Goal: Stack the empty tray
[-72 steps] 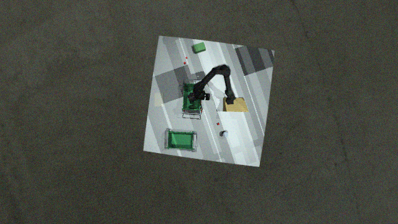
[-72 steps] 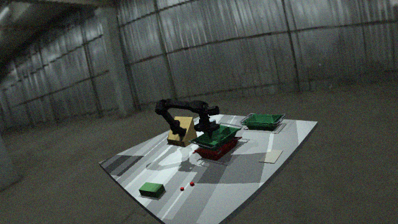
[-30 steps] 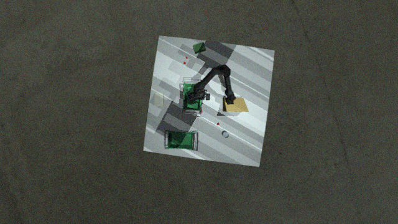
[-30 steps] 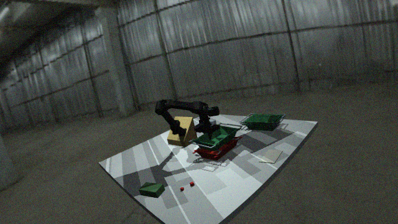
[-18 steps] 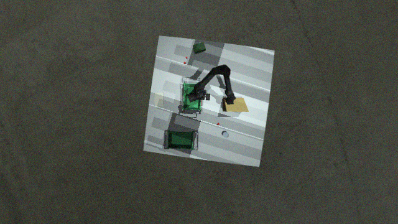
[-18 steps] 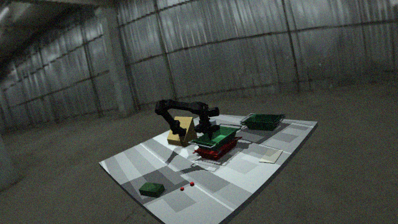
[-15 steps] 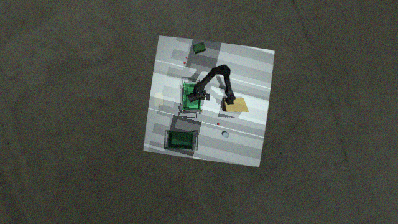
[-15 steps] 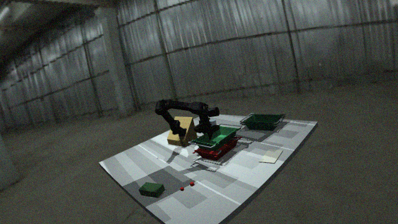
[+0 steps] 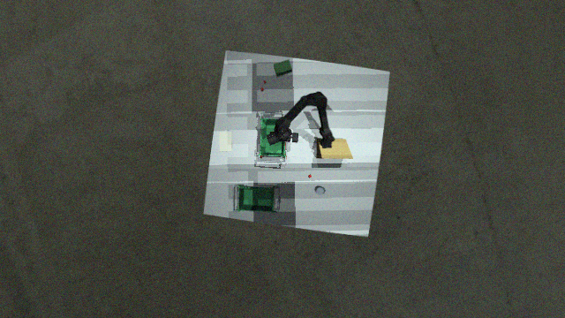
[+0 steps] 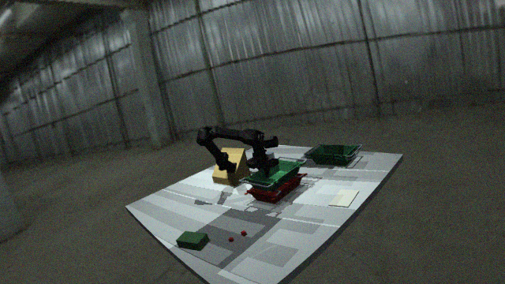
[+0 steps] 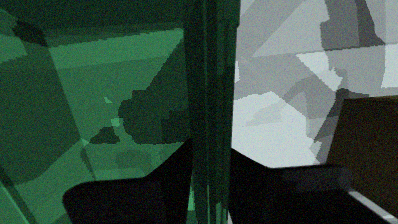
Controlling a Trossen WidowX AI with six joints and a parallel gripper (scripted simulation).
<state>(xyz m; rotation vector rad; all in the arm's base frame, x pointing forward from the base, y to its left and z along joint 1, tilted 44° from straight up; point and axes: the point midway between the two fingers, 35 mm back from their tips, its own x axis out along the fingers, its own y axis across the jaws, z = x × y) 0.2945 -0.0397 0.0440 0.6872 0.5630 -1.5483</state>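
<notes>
Right now the green tray is 70 mm ahead of my gripper tip, 30 mm above it and 10 mm to the right of it. From my gripper tip the other things lie so: pale flat card (450 mm ahead, 80 mm below, 10 mm to the right); then dark green box (550 mm to the right, 60 mm below, 20 mm behind); then grey cylinder (390 mm to the left, 240 mm behind, 50 mm below).
</notes>
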